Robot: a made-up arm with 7 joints.
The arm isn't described. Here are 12 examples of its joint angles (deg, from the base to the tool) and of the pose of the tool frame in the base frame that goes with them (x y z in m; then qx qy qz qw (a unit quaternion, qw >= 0)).
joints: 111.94 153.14 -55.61 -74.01 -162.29 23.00 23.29
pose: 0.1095 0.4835 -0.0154 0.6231 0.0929 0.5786 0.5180
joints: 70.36 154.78 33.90 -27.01 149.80 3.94 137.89
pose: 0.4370 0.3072 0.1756 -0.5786 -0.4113 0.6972 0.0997
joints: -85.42 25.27 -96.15 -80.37 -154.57 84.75 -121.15
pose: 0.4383 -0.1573 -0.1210 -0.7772 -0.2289 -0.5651 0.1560
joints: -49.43 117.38 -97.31 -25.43 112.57 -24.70 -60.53
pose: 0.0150 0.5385 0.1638 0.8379 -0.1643 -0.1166 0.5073
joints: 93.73 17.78 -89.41 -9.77 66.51 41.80 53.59
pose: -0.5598 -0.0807 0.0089 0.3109 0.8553 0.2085 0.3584
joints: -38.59 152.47 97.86 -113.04 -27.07 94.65 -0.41
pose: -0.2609 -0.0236 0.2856 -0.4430 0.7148 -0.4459 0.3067
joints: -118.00 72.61 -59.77 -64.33 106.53 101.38 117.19
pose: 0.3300 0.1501 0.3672 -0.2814 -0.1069 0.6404 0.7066
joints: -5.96 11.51 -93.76 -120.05 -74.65 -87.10 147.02
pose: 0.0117 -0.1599 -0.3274 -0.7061 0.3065 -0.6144 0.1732
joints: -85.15 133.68 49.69 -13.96 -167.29 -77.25 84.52
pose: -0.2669 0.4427 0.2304 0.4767 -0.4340 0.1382 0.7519
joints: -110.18 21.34 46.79 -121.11 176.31 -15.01 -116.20
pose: 0.2120 0.0758 0.2821 0.5123 0.7714 -0.0713 0.3707
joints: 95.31 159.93 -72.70 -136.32 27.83 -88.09 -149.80
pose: 0.0599 0.3003 0.0419 -0.1112 -0.4480 -0.8707 0.1696
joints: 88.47 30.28 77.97 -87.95 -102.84 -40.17 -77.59
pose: -0.3480 0.3000 0.0469 0.0306 -0.4931 0.8693 0.0152
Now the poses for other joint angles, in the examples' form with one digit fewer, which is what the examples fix.
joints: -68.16 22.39 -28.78 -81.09 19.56 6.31 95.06
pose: 0.469 -0.098 -0.004 -0.688 -0.506 0.029 0.519
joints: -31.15 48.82 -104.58 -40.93 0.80 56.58 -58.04
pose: 0.244 0.283 -0.405 0.364 0.461 -0.791 0.170
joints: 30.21 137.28 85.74 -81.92 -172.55 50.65 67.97
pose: 0.214 0.135 0.405 -0.702 0.037 0.134 0.699
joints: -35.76 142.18 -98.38 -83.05 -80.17 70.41 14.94
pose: -0.042 0.444 0.162 -0.762 -0.354 0.538 0.065
